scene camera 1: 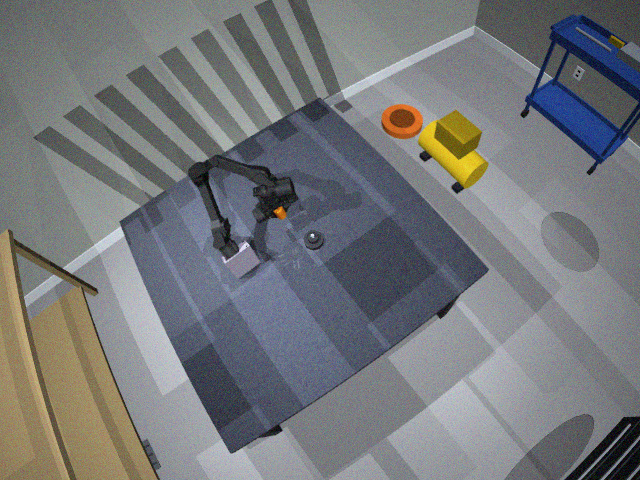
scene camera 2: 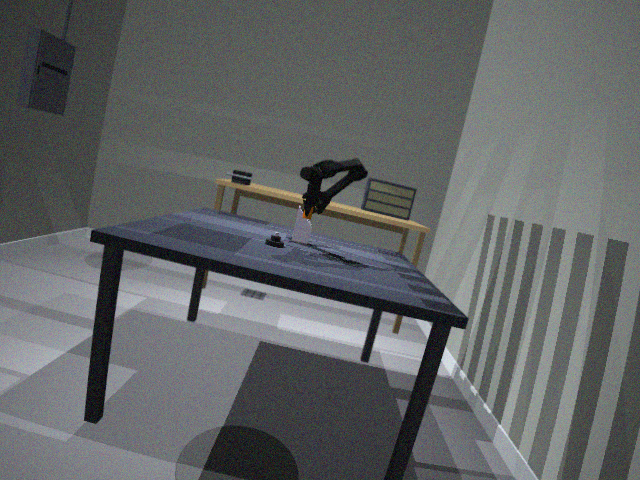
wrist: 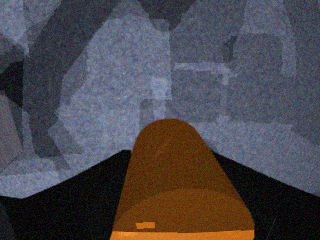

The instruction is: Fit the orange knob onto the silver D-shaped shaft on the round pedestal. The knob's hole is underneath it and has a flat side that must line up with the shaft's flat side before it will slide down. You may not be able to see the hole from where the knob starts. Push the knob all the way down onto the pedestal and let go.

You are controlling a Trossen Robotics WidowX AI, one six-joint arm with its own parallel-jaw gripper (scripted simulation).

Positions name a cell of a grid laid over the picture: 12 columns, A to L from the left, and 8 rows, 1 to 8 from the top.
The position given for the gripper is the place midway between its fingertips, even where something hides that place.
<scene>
The gripper (wrist: G6) carries an orange knob (wrist: G6).
</scene>
